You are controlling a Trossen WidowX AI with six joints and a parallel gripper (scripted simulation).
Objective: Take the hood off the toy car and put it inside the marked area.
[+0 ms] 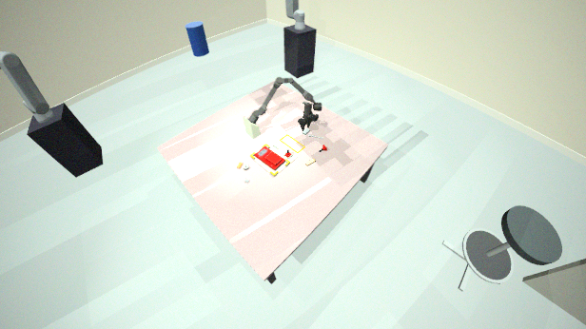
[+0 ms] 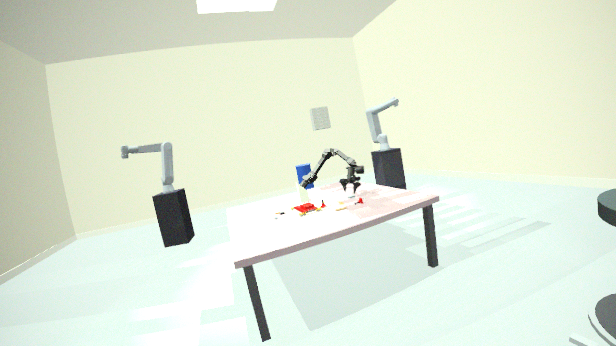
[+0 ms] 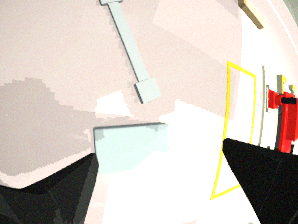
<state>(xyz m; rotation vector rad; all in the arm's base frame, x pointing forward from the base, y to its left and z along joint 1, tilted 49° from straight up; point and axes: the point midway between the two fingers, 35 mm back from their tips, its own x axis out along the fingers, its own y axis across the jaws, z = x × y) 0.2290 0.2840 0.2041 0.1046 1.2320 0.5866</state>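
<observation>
Right now the red hood is 36 cm to the right of my gripper tip and 10 cm ahead of it. Also, from my gripper tip: tan block 25 cm ahead, 16 cm to the right, 3 cm below.
</observation>
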